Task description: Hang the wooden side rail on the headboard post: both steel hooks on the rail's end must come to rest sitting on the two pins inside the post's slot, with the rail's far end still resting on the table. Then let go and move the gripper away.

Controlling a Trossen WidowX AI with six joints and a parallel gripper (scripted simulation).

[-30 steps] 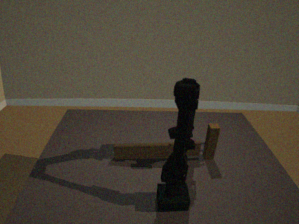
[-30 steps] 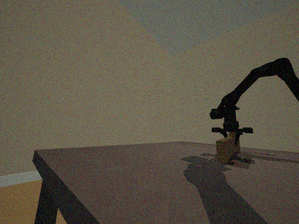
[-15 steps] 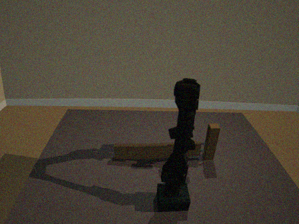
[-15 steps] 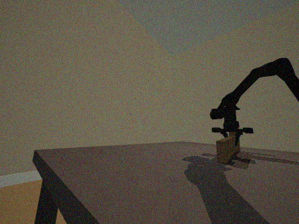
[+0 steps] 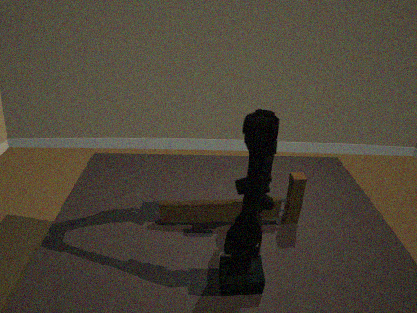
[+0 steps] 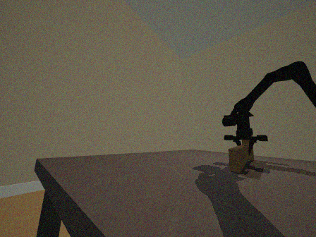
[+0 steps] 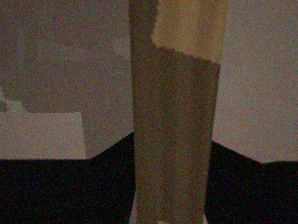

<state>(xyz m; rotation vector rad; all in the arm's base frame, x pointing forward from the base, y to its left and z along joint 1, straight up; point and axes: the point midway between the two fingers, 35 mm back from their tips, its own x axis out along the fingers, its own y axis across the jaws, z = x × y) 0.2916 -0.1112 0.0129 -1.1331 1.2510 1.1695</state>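
My gripper tip is 13 cm to the left of the headboard post, 4 cm below it and 1 cm past it.
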